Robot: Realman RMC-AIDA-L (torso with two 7-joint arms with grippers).
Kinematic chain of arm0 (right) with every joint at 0, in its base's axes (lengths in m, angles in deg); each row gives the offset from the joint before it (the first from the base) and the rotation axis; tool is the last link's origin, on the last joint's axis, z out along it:
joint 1: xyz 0 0 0.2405 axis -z
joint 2: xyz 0 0 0 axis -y
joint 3: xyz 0 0 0.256 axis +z
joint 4: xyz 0 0 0 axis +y
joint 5: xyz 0 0 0.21 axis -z
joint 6: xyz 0 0 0 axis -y
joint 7: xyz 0 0 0.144 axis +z
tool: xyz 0 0 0
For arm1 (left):
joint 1: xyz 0 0 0.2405 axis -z
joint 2: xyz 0 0 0 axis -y
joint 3: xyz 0 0 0.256 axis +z
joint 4: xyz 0 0 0 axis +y
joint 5: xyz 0 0 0.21 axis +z
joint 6: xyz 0 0 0 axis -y
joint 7: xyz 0 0 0.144 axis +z
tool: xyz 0 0 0
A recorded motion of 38 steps. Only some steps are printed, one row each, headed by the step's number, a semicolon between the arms.
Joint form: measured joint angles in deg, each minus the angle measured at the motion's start. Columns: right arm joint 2, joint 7, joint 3, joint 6, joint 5, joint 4, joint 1; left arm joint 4, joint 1, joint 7, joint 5, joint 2, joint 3, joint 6.
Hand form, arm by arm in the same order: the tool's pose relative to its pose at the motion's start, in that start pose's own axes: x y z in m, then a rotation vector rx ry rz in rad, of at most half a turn. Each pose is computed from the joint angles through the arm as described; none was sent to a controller.
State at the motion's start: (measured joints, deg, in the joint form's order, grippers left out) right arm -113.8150 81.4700 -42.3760 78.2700 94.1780 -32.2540 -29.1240; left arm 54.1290 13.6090 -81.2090 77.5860 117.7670 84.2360 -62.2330
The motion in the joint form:
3: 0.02 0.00 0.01 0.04 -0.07 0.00 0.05; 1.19 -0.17 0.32 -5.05 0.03 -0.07 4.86
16: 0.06 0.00 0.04 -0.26 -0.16 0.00 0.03; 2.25 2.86 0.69 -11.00 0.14 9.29 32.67
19: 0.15 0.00 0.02 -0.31 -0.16 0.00 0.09; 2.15 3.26 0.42 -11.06 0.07 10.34 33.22
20: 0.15 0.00 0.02 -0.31 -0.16 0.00 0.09; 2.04 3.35 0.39 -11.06 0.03 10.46 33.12
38: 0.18 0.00 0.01 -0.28 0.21 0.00 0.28; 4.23 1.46 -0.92 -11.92 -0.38 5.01 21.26
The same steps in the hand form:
3: 0.0000 -0.0001 -0.0004 0.0004 -0.0011 0.0006; 0.0138 -0.0135 -0.0010 0.0945 0.0729 -0.0241
16: -0.0004 -0.0011 -0.0006 0.0063 -0.0021 0.0003; 0.0185 -0.0461 0.0254 0.4060 0.0220 -0.0271
19: -0.0004 -0.0017 -0.0013 0.0086 -0.0010 -0.0003; 0.0184 -0.0438 0.0295 0.3969 0.0141 -0.0239
20: -0.0004 -0.0017 -0.0013 0.0086 -0.0010 -0.0003; 0.0182 -0.0434 0.0300 0.3933 0.0124 -0.0234
38: 0.0015 -0.0017 -0.0025 0.0097 0.0064 0.0001; 0.0357 -0.0368 0.0131 0.2843 0.1180 -0.0557

